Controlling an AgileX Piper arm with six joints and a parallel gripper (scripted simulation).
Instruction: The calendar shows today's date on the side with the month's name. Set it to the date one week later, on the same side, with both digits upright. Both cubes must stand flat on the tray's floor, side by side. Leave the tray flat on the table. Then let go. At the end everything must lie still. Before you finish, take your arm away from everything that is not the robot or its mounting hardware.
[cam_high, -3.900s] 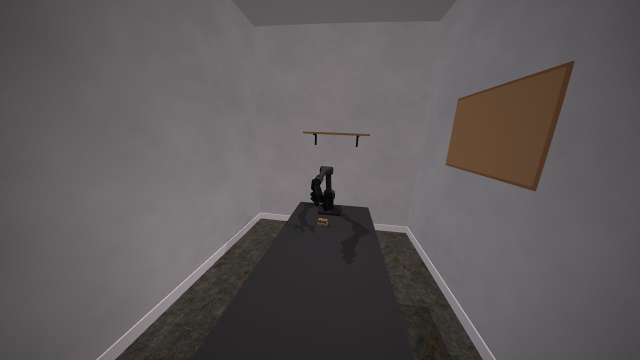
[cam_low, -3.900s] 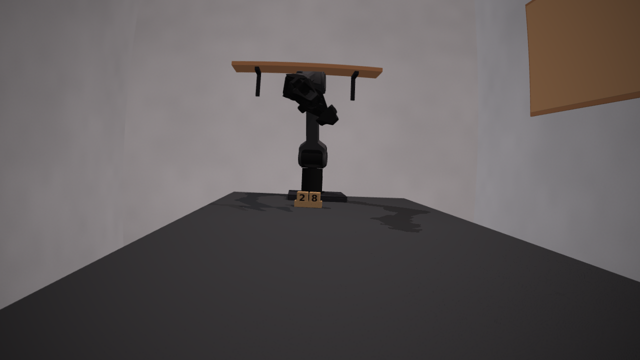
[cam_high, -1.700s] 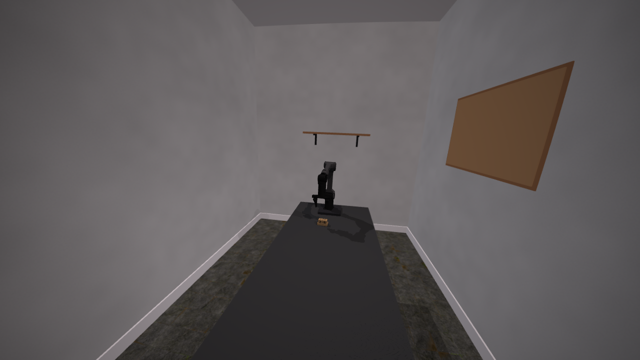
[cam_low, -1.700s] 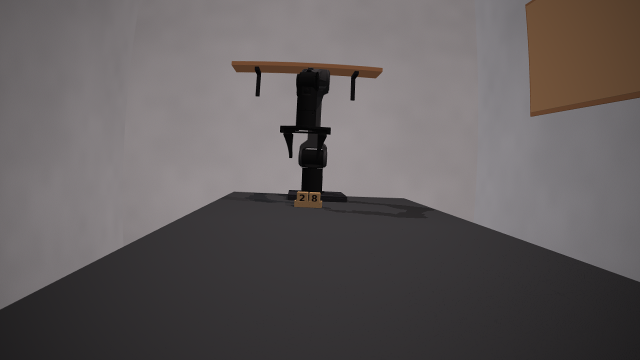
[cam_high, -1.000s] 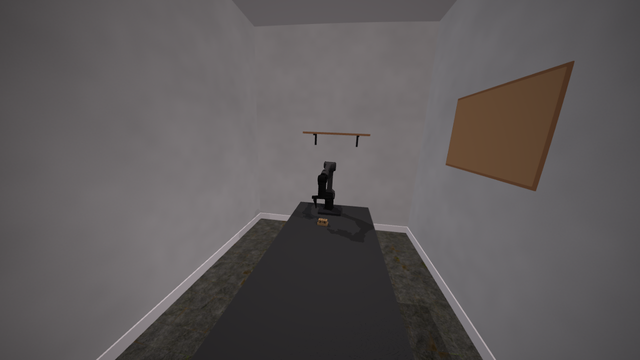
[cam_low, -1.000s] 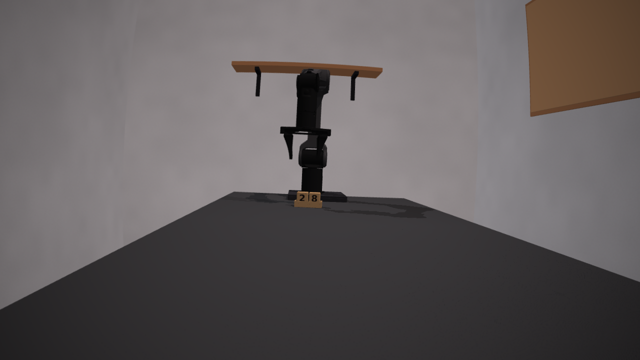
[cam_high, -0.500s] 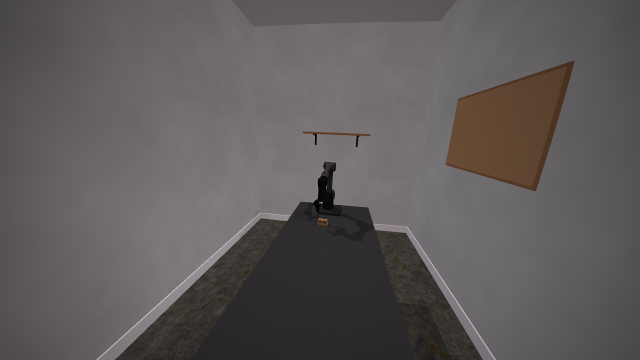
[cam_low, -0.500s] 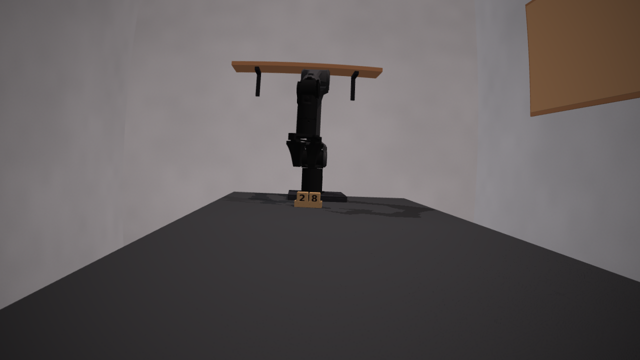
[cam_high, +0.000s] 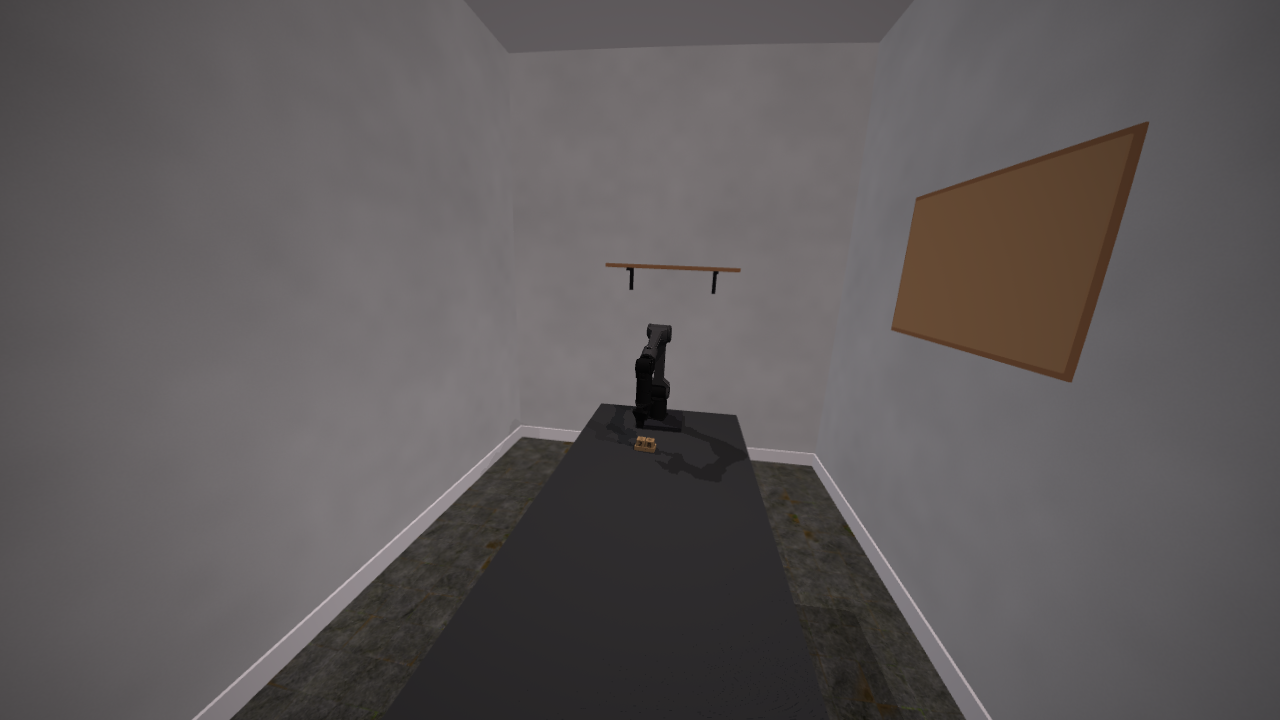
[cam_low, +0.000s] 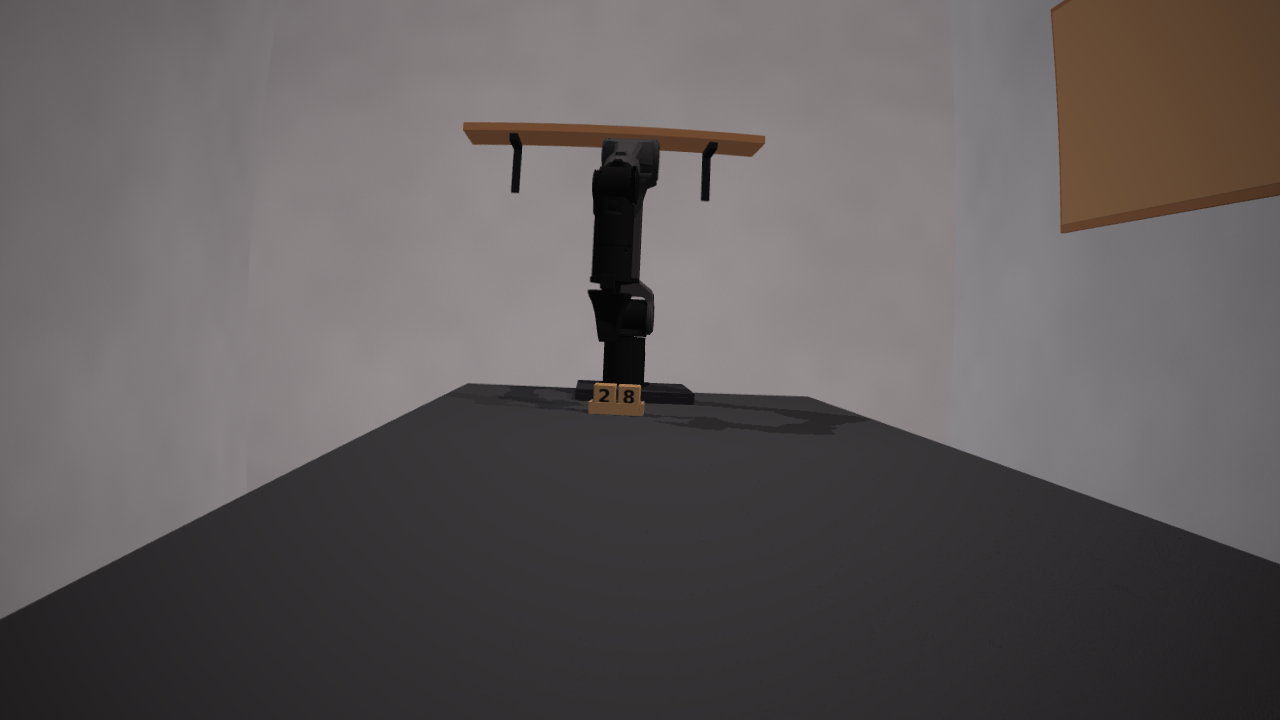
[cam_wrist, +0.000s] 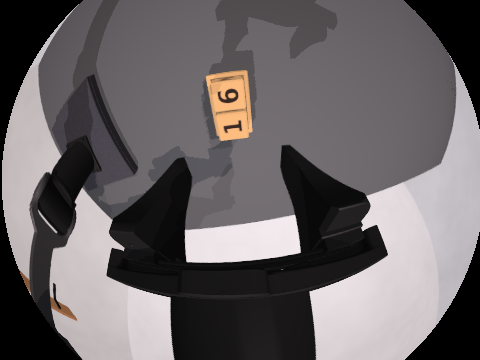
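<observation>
Now: hand 80 mm above the wooden cube. From my hand the other things lie so: wooden tray (20 mm to the left, 100 mm below).
</observation>
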